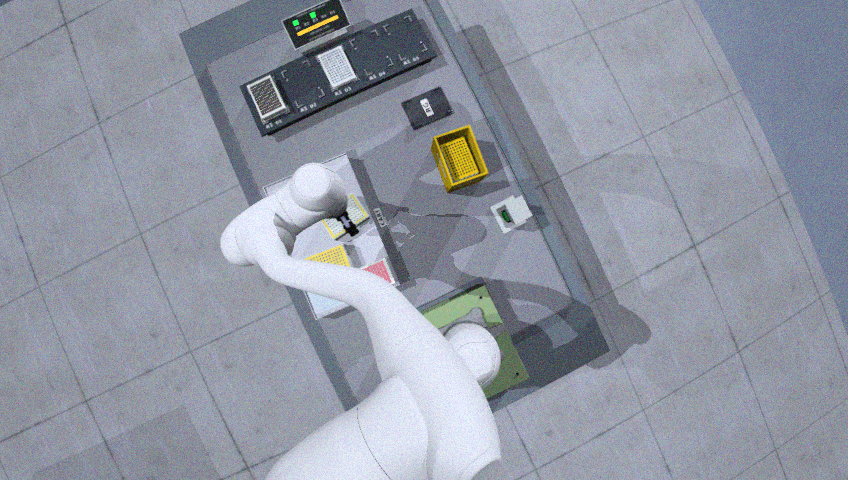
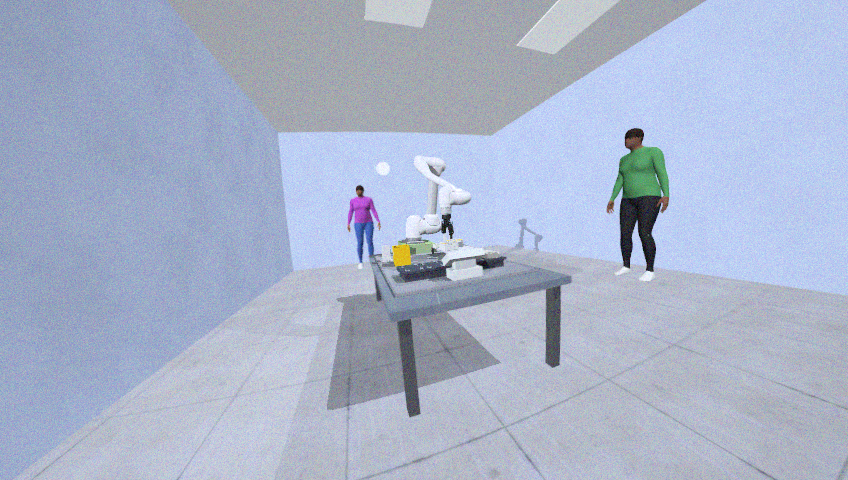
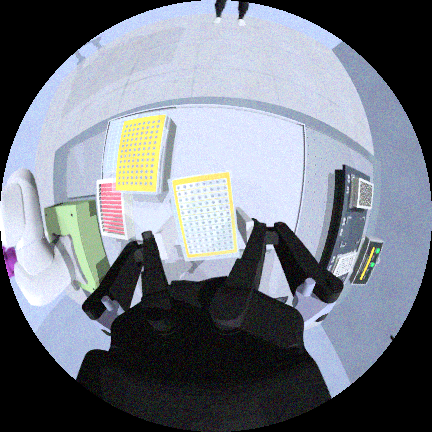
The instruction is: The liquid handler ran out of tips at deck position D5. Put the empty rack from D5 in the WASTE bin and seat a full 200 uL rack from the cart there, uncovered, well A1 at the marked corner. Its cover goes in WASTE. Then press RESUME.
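Places are measured from the arm's base along level axes (x ahead, y left, z up), in millimetres.
Pixels of known places: gripper, fingertip midpoint: (image 2: 448, 242) (image 3: 205, 220); arm's base, link origin: (image 2: 413, 242) (image 3: 67, 256).
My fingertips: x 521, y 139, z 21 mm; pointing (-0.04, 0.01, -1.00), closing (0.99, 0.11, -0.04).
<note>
Ahead of a thing's pixels: the offset from my fingertips to its top centre. "spot": to the spot under its first point.
A pale-topped rack with a yellow border {dz +11, dx +0, dy +4 mm} (image 1: 358, 209) (image 3: 207, 205), apparently under a clear cover, is on the cart {dz -54, dx -25, dy +72 mm} (image 1: 346, 163) (image 3: 250, 135). My gripper (image 1: 348, 224) (image 2: 449, 235) (image 3: 205, 220) points down over it, and its pads stand at the rack's two long sides, shut on it. An uncovered-looking yellow rack {dz +10, dx -105, dy +112 mm} (image 1: 330, 256) (image 3: 141, 152) stands beside it. The yellow WASTE bin {dz +15, dx -1, dy -395 mm} (image 1: 436, 155) (image 2: 401, 255) holds an empty yellow rack {dz -28, dx -1, dy -395 mm} (image 1: 460, 158). Deck position D5 (image 1: 411, 40) is bare. The green RESUME button {spot: dz -25, dx -227, dy -441 mm} (image 1: 506, 215) is on a white box.
A red-topped rack {dz -28, dx -202, dy +20 mm} (image 1: 378, 271) (image 3: 112, 207) and a pale blue rack {dz -46, dx -186, dy +157 mm} (image 3: 113, 140) are also on the cart. D1 holds a dark-topped rack {dz -33, dx +467, dy +54 mm} (image 1: 267, 96), D3 a white one {dz -50, dx +459, dy -194 mm} (image 1: 336, 66). A status display {spot: dz +2, dx +598, dy -194 mm} (image 1: 315, 23) stands behind the deck. A dark plate {dz -106, dx +218, dy -403 mm} (image 1: 416, 117) lies near the bin.
</note>
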